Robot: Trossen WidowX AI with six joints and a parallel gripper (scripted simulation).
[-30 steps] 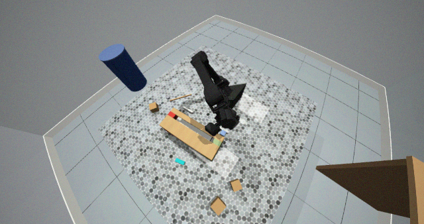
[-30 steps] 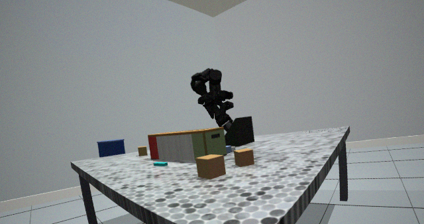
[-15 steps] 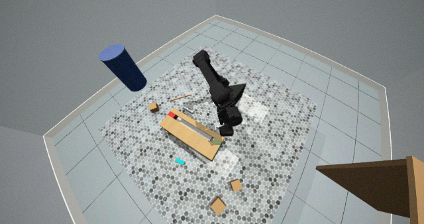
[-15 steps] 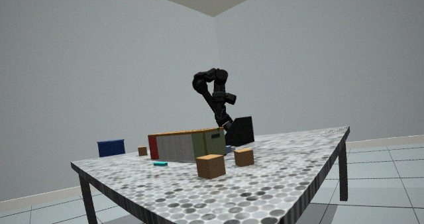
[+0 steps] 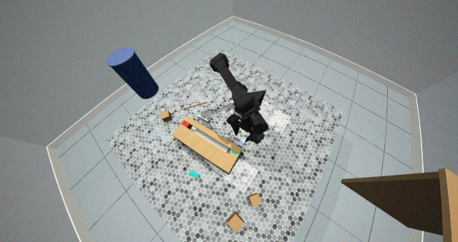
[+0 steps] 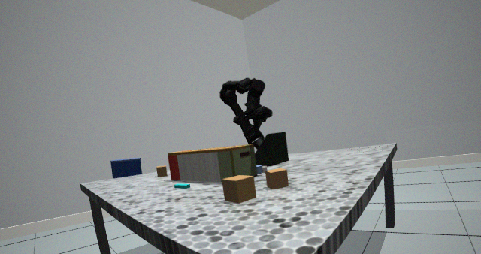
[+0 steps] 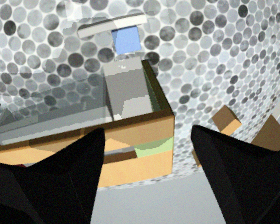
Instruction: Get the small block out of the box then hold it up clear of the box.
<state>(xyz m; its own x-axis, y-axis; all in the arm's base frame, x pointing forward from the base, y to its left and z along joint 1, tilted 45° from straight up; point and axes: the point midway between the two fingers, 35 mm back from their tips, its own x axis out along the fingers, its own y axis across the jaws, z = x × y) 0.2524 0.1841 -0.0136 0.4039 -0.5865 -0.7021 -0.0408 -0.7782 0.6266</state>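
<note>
The light blue block is 150 mm below my gripper tip and 20 mm behind it. Round my gripper tip: box 150 mm to the right, 100 mm below, 90 mm ahead; then cyan piece 300 mm ahead, 160 mm below, 100 mm to the right; then thin stick 450 mm to the right, 160 mm below, 40 mm behind.
</note>
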